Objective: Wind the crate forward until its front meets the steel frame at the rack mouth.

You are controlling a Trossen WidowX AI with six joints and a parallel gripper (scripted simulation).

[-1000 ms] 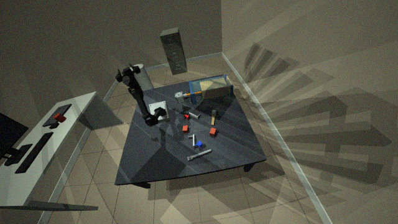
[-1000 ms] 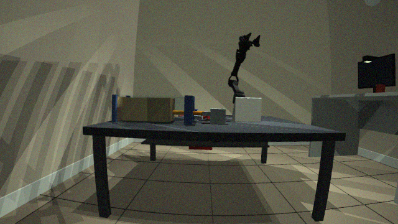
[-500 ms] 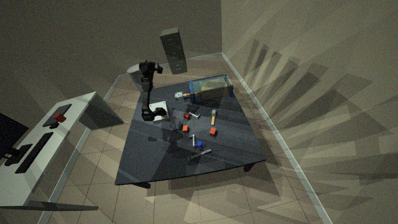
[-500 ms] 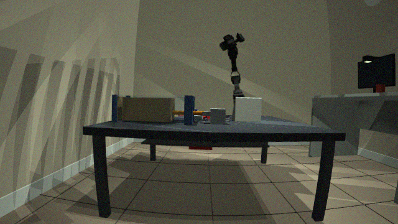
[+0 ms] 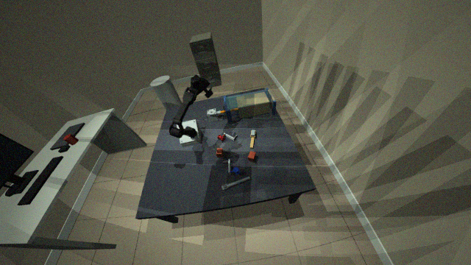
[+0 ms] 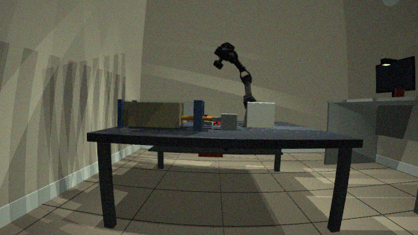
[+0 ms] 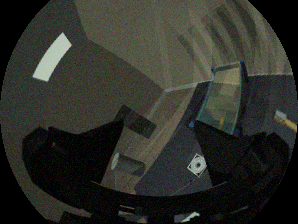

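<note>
My gripper tip is now 3 cm short of the crank arm, 21 cm to the left of it and 45 cm above it. Also, from my gripper tip: grey winch (7 cm behind, 10 cm to the left, 43 cm below); then red knob (2 cm behind, 20 cm to the right, 44 cm below); then blue frame (11 cm ahead, 9 cm to the left, 35 cm below).
</note>
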